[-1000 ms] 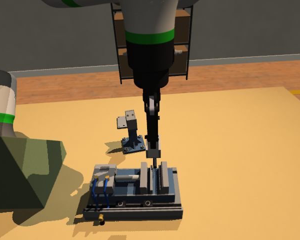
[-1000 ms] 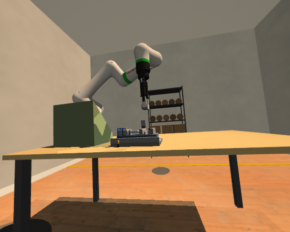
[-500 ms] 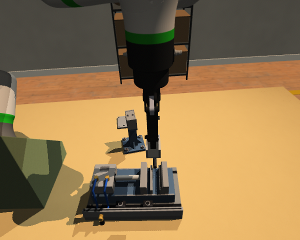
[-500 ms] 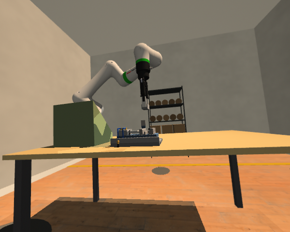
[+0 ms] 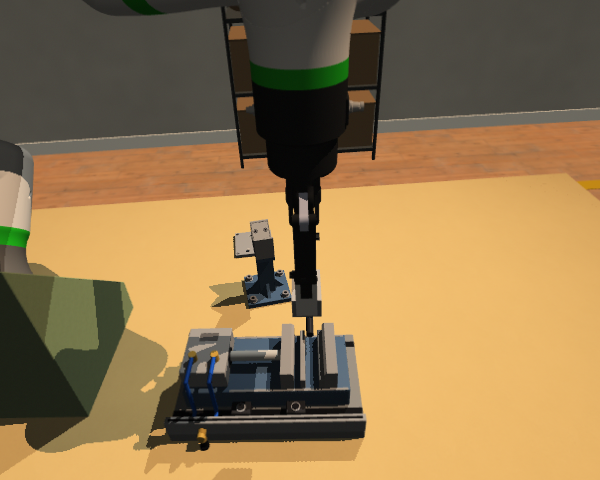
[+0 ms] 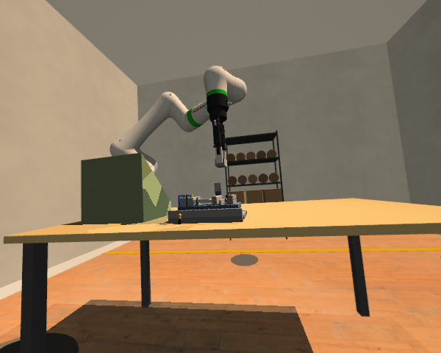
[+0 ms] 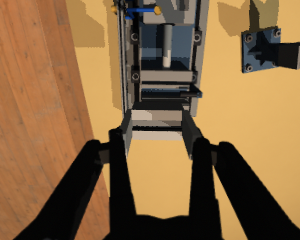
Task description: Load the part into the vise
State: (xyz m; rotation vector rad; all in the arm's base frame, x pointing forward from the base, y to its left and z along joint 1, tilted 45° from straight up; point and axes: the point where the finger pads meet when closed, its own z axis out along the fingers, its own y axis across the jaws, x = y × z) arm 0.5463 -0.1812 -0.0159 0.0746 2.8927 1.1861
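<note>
Right now my hand is 180 mm above the fixed jaw, 30 mm short of it and 20 mm to the right of it. Round my hand: moving jaw (180 mm below, 30 mm behind, 20 mm to the left); then work stop (170 mm below, 70 mm to the left, 10 mm ahead); then part (20 mm below).
</note>
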